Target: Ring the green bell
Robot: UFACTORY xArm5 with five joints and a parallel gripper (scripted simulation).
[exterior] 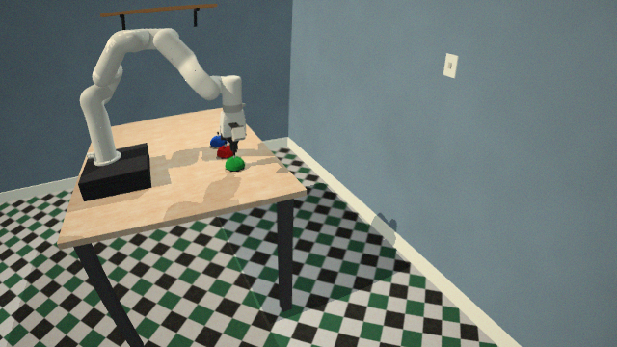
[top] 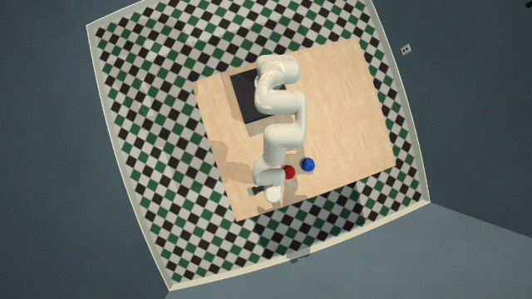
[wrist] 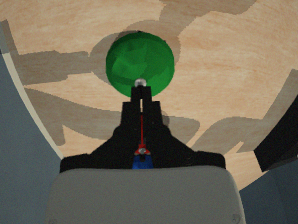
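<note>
Right now my hand is 50 mm above the green bell. Also, from my hand: blue bell: 250 mm to the left, 50 mm below, 50 mm behind; red bell: 130 mm to the left, 50 mm below, 30 mm behind.
</note>
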